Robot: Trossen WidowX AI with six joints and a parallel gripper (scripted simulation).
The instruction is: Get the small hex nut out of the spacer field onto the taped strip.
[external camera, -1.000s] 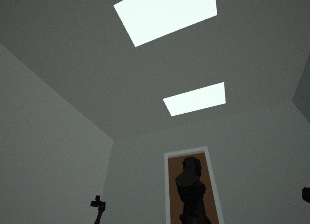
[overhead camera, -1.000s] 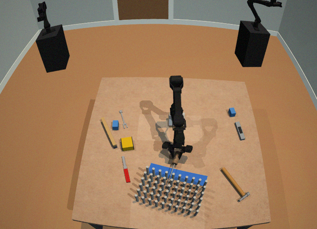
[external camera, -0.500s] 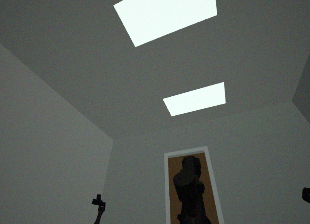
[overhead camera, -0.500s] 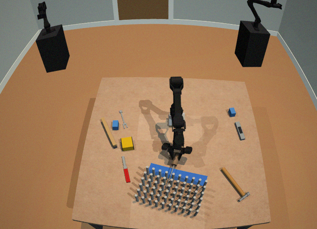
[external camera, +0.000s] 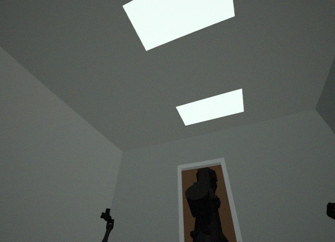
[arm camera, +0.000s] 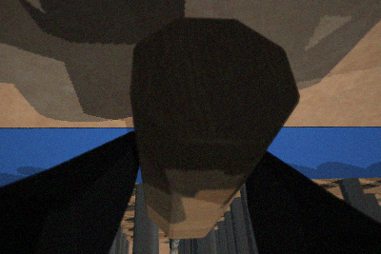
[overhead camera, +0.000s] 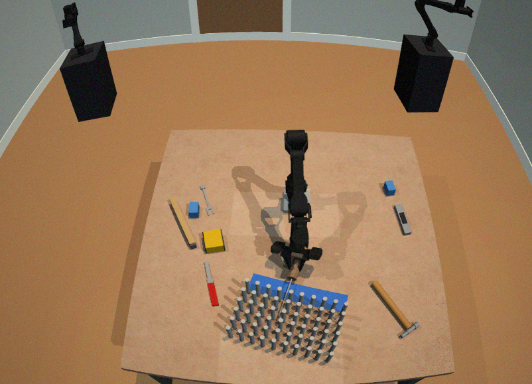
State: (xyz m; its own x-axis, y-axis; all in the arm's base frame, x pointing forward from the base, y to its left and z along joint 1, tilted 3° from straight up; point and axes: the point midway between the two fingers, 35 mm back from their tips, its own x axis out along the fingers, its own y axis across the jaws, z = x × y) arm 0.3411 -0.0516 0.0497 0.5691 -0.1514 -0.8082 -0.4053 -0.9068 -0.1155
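Now: the blue taped strip 9 cm ahead of my gripper tip and 3 cm below it. Also, from my gripper tip: hook tool (9 cm ahead, 4 cm to the right); then red-handled tool (33 cm to the right, 3 cm below); then hex nut (22 cm ahead, 9 cm to the right, 3 cm below).
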